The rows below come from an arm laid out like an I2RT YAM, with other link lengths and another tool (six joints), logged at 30 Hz.
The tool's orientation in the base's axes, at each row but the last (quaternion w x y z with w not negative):
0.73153 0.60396 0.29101 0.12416
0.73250 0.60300 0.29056 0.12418
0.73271 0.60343 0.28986 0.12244
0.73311 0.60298 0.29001 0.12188
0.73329 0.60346 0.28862 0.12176
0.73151 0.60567 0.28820 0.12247
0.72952 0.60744 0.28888 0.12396
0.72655 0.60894 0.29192 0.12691
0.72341 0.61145 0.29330 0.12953
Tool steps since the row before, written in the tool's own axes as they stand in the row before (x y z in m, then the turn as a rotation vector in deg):
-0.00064 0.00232 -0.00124 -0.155 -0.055 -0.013
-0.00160 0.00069 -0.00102 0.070 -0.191 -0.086
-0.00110 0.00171 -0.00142 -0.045 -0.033 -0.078
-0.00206 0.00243 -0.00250 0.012 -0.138 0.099
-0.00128 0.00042 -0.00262 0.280 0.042 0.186
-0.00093 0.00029 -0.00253 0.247 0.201 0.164
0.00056 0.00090 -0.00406 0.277 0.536 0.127
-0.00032 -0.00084 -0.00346 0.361 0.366 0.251
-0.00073 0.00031 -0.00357 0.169 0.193 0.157
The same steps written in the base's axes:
-0.00083 0.00122 0.00227 -0.141 -0.085 -0.011
-0.00175 0.00014 0.00099 -0.026 0.061 -0.211
-0.00140 0.00099 0.00179 -0.086 0.032 -0.027
-0.00267 0.00154 0.00263 0.043 -0.108 -0.125
-0.00245 0.00156 0.00048 0.338 0.006 -0.018
-0.00214 0.00164 0.00028 0.326 0.044 0.141
-0.00172 0.00381 0.00032 0.386 0.168 0.450
-0.00240 0.00244 -0.00102 0.496 0.074 0.276
-0.00261 0.00256 0.00021 0.259 0.008 0.153

